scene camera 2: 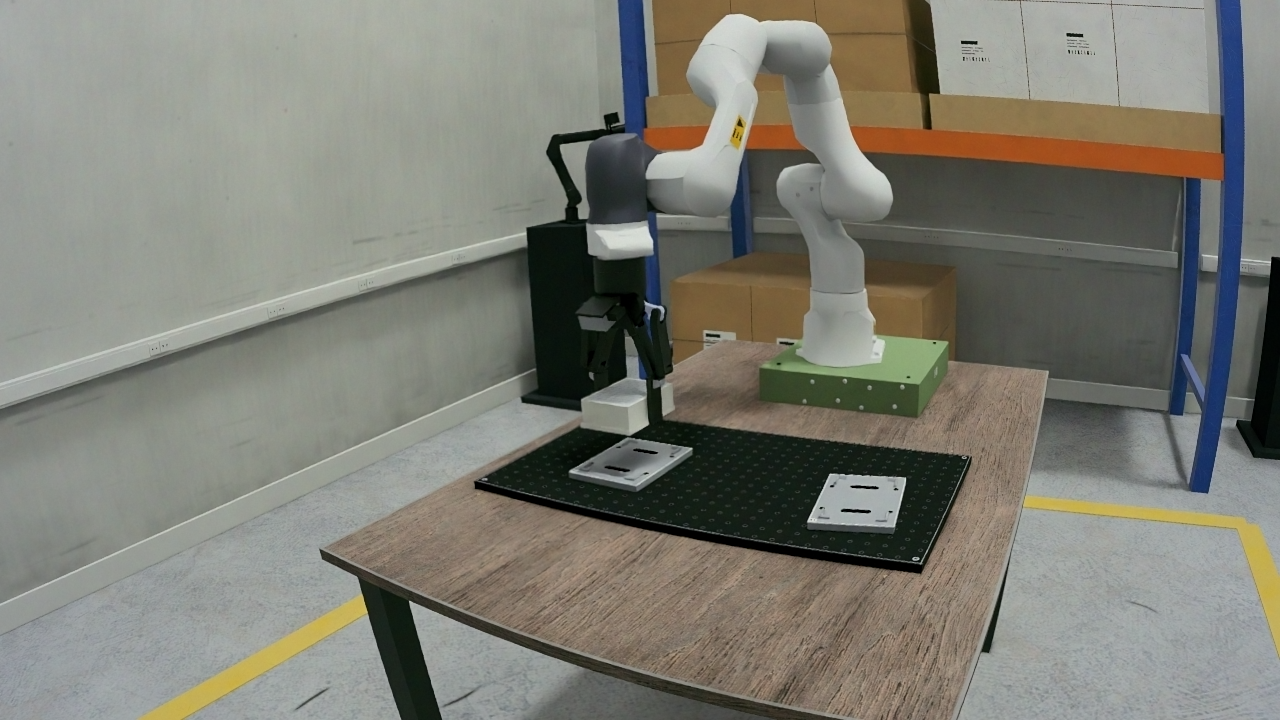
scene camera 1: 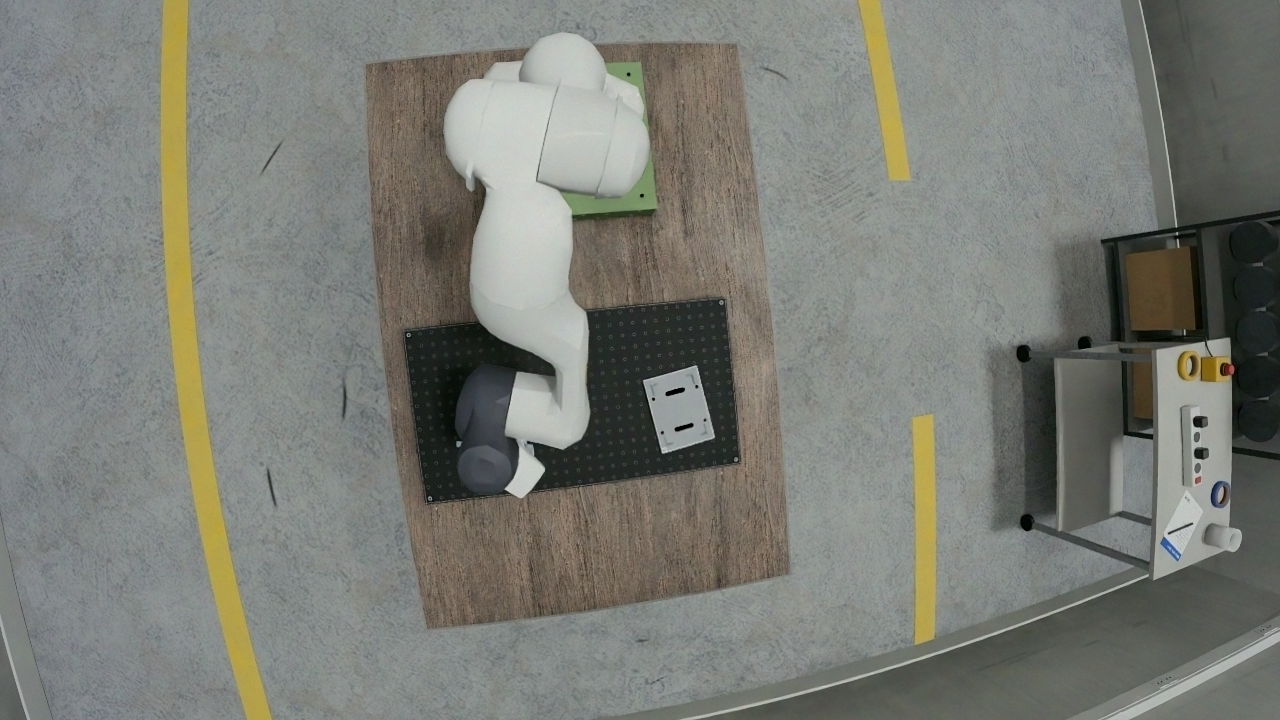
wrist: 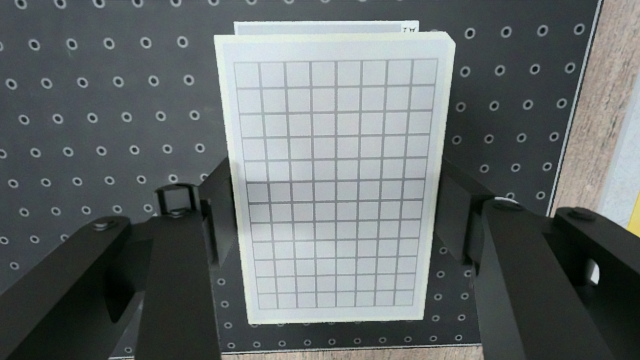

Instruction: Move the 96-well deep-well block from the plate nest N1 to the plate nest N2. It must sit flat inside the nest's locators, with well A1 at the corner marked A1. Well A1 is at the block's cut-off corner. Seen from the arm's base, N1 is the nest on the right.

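Observation:
A white 96-well deep-well block appears in the pictures together with the gripper, which the wrist view shows too.

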